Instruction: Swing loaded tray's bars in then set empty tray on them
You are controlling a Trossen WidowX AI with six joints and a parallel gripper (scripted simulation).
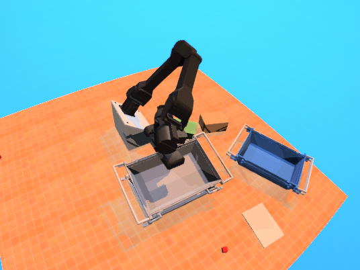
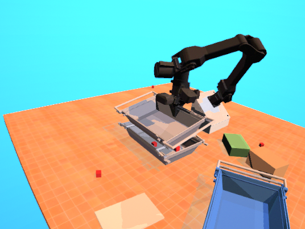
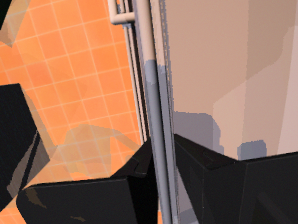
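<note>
The grey tray is 8 cm ahead of my gripper tip, 1 cm to the right of it and 1 cm above it. The rest, counted from my gripper tip: brown box 36 cm to the left, 12 cm behind, 8 cm below; red cube 36 cm ahead, 10 cm below, 1 cm to the left; green box 21 cm to the left, 16 cm behind, 9 cm below.
</note>
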